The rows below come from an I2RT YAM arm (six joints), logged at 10 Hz.
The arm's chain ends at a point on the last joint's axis. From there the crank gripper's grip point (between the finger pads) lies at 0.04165 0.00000 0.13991 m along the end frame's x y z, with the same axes.
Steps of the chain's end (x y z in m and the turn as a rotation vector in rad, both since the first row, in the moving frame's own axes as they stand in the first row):
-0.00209, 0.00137, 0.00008, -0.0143, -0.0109, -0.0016
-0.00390, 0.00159, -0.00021, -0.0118, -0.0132, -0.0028
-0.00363, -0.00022, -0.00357, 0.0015, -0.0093, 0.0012
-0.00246, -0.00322, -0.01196, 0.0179, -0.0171, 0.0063
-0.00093, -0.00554, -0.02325, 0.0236, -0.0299, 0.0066
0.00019, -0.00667, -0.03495, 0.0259, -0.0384, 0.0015
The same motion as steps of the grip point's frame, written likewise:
-0.00362, 0.00331, 0.00051, -0.0143, -0.0109, -0.0016
-0.00575, 0.00313, 0.00032, -0.0118, -0.0132, -0.0028
-0.00493, -0.00038, -0.00319, 0.0015, -0.0093, 0.0012
-0.00485, -0.00548, -0.01129, 0.0179, -0.0171, 0.0063
-0.00512, -0.00859, -0.02210, 0.0236, -0.0299, 0.0066
-0.00521, -0.01025, -0.03350, 0.0259, -0.0384, 0.0015

